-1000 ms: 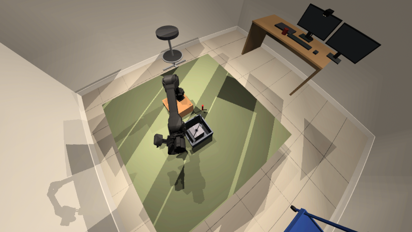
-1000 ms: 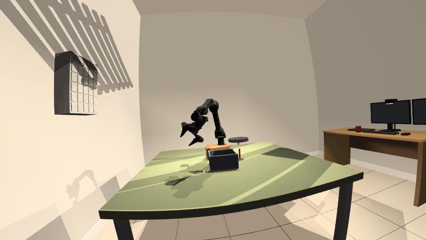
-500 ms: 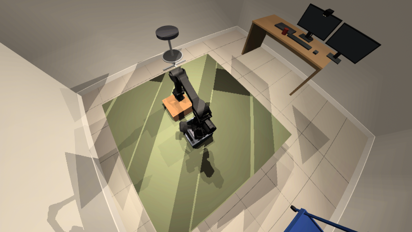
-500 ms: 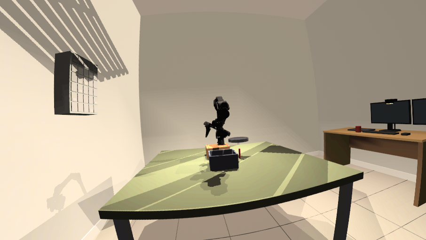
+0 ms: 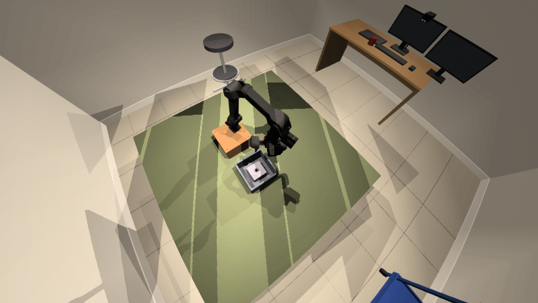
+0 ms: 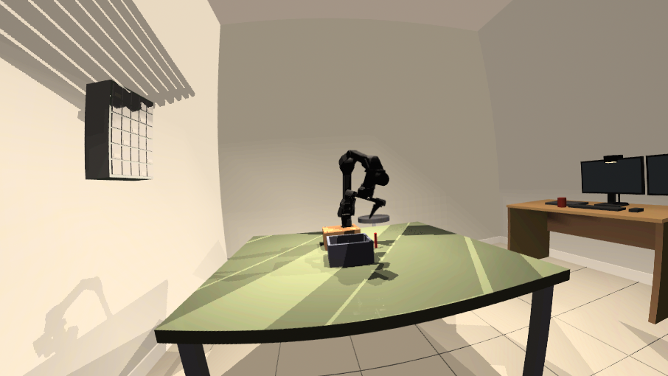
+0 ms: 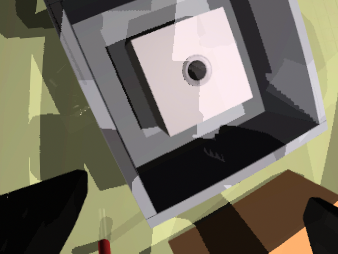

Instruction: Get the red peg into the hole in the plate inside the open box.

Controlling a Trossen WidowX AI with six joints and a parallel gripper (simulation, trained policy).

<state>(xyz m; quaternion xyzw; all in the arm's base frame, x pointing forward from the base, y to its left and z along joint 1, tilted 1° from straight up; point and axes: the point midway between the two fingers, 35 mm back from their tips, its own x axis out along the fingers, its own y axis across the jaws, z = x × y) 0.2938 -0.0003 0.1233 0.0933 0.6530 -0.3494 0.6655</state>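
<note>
My gripper tip is 11 cm past the red peg, 11 cm to the right of it and 15 cm above it. From my gripper tip the other things lie so: grey box (2 cm ahead, 7 cm to the right, 17 cm below).
</note>
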